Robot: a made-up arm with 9 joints. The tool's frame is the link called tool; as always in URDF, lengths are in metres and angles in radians. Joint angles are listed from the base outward.
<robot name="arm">
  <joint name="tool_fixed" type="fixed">
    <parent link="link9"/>
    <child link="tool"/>
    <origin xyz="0.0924 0.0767 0.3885" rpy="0 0 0"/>
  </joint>
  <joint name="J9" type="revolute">
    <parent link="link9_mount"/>
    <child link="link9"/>
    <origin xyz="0.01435 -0.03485 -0.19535" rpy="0 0 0"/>
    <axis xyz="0 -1 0"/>
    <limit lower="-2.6" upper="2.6"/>
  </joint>
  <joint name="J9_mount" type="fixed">
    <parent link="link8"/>
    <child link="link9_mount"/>
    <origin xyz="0.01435 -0.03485 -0.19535" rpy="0 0 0"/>
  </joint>
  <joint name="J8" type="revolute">
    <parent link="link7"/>
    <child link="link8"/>
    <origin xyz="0.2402 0.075 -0.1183" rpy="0 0 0"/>
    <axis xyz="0 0 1"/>
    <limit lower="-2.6" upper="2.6"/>
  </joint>
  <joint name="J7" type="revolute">
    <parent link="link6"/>
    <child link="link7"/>
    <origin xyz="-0.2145 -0.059 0.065" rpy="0 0 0"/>
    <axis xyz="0 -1 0"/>
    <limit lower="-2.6" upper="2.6"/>
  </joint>
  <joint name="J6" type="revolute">
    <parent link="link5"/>
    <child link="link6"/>
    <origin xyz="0.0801 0.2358 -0.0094" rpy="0 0 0"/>
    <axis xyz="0 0 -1"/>
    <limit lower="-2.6" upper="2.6"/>
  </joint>
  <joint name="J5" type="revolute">
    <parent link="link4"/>
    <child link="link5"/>
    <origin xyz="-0.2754 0.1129 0.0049" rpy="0 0 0"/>
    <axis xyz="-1 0 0"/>
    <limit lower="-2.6" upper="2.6"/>
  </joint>
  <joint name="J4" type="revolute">
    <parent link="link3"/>
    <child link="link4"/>
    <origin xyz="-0.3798 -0.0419 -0.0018" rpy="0 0 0"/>
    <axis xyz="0 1 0"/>
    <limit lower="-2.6" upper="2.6"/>
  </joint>
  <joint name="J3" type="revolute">
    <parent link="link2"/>
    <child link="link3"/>
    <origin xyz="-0.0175 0.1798 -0.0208" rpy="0 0 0"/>
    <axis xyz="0 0 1"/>
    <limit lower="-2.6" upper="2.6"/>
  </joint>
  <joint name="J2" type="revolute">
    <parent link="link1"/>
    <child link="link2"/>
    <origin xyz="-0.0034 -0.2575 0.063" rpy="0 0 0"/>
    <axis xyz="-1 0 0"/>
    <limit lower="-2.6" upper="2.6"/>
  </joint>
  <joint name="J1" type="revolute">
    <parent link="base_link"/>
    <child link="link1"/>
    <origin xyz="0 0 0.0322" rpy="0 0 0"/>
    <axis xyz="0 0 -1"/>
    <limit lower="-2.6" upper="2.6"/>
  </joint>
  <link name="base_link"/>
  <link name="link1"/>
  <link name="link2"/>
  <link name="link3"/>
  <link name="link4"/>
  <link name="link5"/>
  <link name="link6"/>
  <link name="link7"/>
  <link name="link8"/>
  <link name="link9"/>
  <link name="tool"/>
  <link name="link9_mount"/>
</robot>
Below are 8 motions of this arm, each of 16 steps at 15 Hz.
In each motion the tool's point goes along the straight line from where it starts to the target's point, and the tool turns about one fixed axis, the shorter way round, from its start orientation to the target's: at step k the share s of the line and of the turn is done. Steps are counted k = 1, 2, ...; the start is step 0. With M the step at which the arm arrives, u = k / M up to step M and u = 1 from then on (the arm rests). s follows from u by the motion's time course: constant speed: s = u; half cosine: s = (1 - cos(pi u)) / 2; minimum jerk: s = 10 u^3 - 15 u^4 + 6 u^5.
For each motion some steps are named. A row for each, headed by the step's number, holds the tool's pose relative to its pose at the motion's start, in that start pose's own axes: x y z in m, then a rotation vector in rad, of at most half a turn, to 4 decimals.
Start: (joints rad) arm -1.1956 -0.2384 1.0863 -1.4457 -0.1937 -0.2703 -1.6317 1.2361 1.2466
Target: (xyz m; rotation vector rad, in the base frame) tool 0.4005 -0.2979 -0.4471 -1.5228 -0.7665 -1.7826
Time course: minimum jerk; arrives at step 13
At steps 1, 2, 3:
1: 0.0003 0.0006 0.0007 0.0015 -0.0014 0.0000
2: 0.0024 0.0042 0.0047 0.0106 -0.0097 0.0000
3: 0.0071 0.0124 0.0139 0.0313 -0.0286 0.0000

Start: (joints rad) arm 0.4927 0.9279 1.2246 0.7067 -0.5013 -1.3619 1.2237 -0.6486 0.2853
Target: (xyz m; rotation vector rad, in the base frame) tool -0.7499 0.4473 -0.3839 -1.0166 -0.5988 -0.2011
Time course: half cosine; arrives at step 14
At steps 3, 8, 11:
3: -0.0120 -0.0465 -0.0958 -0.1887 -0.1307 -0.0081
8: -0.0670 -0.2607 -0.5370 -1.0574 -0.7322 -0.0453
11: -0.0977 -0.3800 -0.7827 -1.5411 -1.0672 -0.0660

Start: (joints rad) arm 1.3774 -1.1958 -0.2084 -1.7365 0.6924 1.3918 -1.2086 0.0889 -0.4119
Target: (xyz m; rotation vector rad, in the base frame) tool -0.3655 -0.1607 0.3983 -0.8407 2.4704 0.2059
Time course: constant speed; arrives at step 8
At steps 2, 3, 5, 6, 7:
2: -0.0185 0.0837 0.0476 0.2717 -0.0134 0.1076
3: -0.0277 0.1256 0.0714 0.4076 -0.0200 0.1615
5: -0.0462 0.2094 0.1191 0.6793 -0.0334 0.2691
6: -0.0554 0.2512 0.1429 0.8152 -0.0401 0.3229
7: -0.0646 0.2931 0.1667 0.9511 -0.0468 0.3767

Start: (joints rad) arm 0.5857 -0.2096 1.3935 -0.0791 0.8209 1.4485 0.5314 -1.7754 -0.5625
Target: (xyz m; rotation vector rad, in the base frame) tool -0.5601 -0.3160 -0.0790 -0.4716 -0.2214 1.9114
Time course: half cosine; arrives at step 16
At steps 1, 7, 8, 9, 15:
1: -0.0026 0.0002 -0.0012 -0.0001 -0.0131 -0.0181
7: -0.1089 0.0097 -0.0501 -0.0040 -0.5505 -0.7580
8: -0.1352 0.0121 -0.0623 -0.0050 -0.6840 -0.9418
9: -0.1616 0.0144 -0.0744 -0.0059 -0.8174 -1.1255
15: -0.2679 0.0239 -0.1233 -0.0098 -1.3548 -1.8654

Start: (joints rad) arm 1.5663 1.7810 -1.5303 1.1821 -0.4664 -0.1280 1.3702 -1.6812 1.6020
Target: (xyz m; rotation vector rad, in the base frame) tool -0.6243 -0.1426 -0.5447 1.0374 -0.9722 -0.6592
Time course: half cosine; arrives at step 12
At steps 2, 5, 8, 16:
2: -0.0104 -0.0265 -0.0462 0.0163 -0.0984 0.0166
5: -0.0573 -0.1466 -0.2556 0.0904 -0.5444 0.0918
8: -0.1160 -0.2967 -0.5172 0.1829 -1.1017 0.1857
16: -0.1547 -0.3957 -0.6896 0.2439 -1.4690 0.2476

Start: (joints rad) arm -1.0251 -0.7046 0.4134 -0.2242 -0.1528 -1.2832 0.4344 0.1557 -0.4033
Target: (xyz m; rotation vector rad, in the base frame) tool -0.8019 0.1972 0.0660 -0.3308 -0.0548 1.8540
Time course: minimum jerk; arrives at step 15
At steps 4, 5, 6, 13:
4: -0.0096 -0.0449 -0.1163 -0.0147 0.1588 -0.0921
5: -0.0165 -0.0773 -0.2004 -0.0253 0.2736 -0.1586
6: -0.0249 -0.1169 -0.3030 -0.0383 0.4138 -0.2399
13: -0.0770 -0.3612 -0.9363 -0.1184 1.2784 -0.7411

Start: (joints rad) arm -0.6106 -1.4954 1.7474 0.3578 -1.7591 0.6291 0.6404 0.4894 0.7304
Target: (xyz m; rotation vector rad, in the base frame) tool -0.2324 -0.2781 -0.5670 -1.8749 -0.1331 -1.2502
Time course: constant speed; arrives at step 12
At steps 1, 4, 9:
1: -0.0356 -0.0399 -0.0190 0.0808 0.0579 0.0733
4: -0.1424 -0.1598 -0.0760 0.3230 0.2318 0.2932
9: -0.3203 -0.3595 -0.1710 0.7268 0.5215 0.6596

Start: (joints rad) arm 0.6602 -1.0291 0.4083 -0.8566 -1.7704 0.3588 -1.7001 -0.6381 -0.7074
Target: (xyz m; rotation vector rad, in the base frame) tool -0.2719 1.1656 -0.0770 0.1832 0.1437 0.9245
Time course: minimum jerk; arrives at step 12
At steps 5, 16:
5: 0.0825 -0.2018 0.1021 -0.0977 -0.1095 -0.2259
16: 0.2381 -0.5821 0.2946 -0.2819 -0.3159 -0.6516

